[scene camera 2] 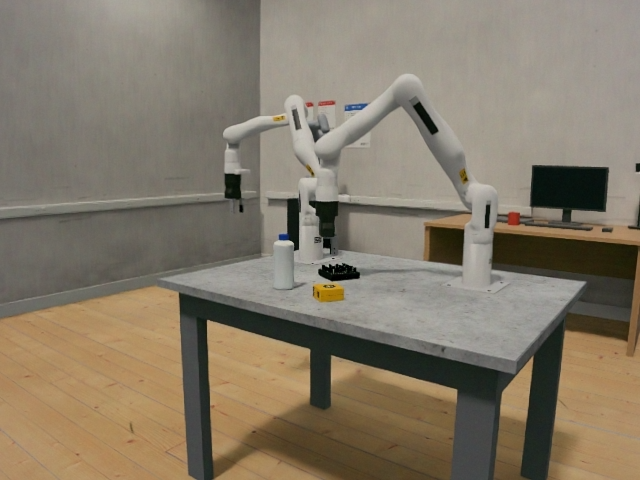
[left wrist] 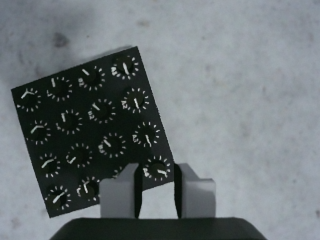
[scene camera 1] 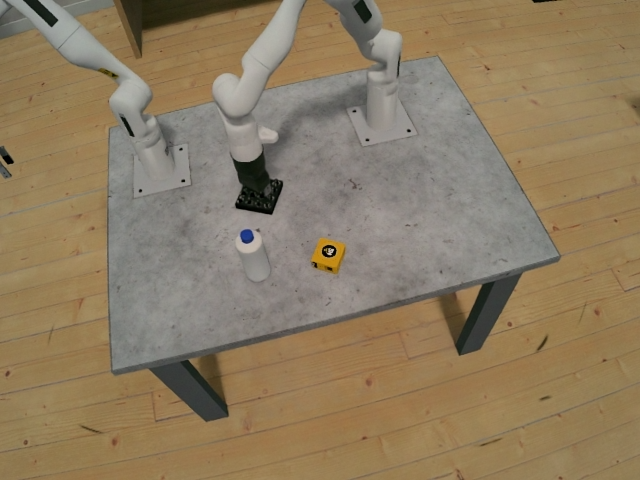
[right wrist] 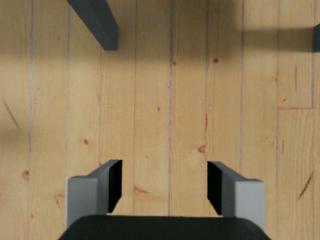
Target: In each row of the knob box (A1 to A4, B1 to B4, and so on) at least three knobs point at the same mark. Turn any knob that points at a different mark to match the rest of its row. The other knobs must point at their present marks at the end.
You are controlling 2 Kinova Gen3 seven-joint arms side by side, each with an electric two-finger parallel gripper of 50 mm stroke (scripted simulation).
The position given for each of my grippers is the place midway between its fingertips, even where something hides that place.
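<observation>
My left gripper (scene camera 1: 264, 191) is in sight, and scene camera 2 gives me another look at my left gripper (scene camera 2: 333, 254), as does the left wrist view, where I find my left gripper (left wrist: 158, 182). My right gripper (right wrist: 164, 178) can be seen too. There is also a white bottle (scene camera 2: 283, 248). In the left wrist view the white bottle is out of frame, and in the right wrist view the white bottle is out of frame as well.
</observation>
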